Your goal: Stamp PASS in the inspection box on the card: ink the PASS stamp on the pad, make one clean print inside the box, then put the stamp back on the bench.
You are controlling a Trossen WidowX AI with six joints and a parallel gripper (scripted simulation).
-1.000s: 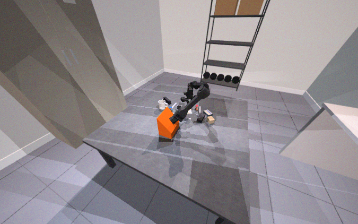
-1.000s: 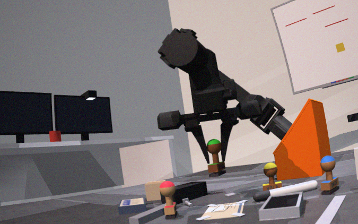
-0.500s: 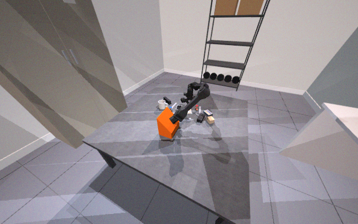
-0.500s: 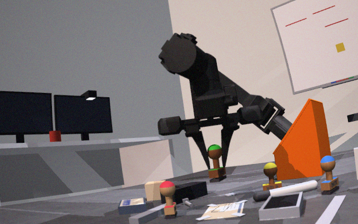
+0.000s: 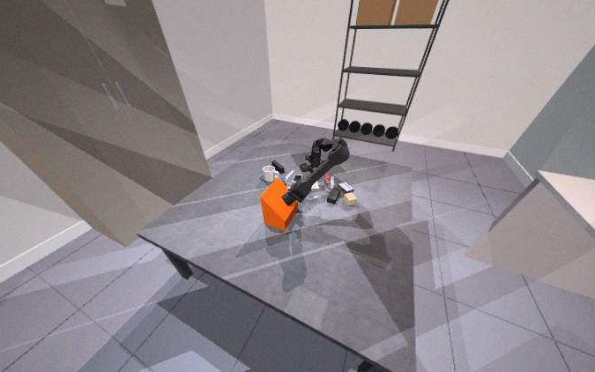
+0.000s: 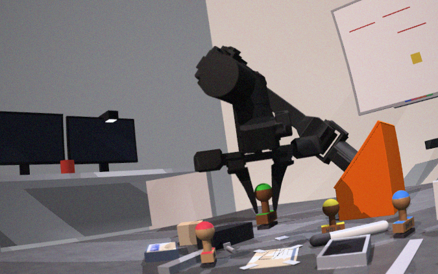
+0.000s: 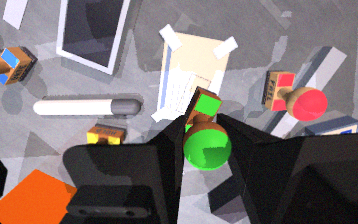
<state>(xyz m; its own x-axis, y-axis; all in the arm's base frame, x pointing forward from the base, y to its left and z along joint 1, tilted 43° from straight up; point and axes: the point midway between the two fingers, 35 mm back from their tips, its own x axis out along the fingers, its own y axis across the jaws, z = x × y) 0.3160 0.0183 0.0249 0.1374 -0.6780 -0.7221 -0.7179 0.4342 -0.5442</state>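
Right now the card is 7 cm below my gripper tip, 1 cm to the left of it and 1 cm ahead of it. The rest, counted from my gripper tip: white marker (9 cm behind, 7 cm to the left, 6 cm below); green-topped pass stamp (right at my gripper tip); red-topped stamp (7 cm ahead, 6 cm to the right, 5 cm below).
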